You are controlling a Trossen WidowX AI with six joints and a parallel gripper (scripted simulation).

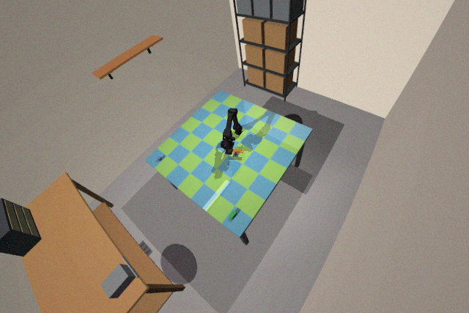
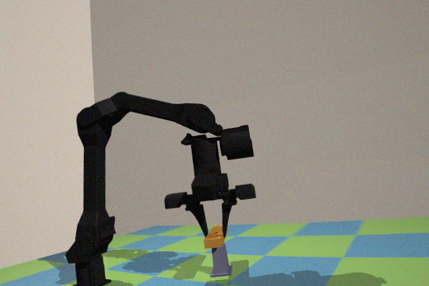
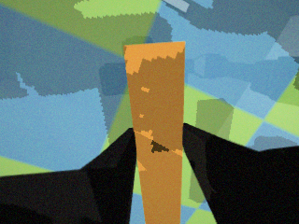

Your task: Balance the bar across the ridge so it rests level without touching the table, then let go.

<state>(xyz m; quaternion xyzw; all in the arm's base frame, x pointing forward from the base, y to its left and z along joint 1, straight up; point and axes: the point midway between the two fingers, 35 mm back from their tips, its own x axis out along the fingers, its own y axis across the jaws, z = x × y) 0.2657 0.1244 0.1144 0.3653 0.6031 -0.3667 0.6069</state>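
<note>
Right now my gripper tip is 10 mm past the orange bar and 30 mm to the right of it. Round my gripper tip: small dark block (470 mm ahead, 620 mm to the right, 60 mm below); small green block (470 mm ahead, 380 mm to the left, 60 mm below).
</note>
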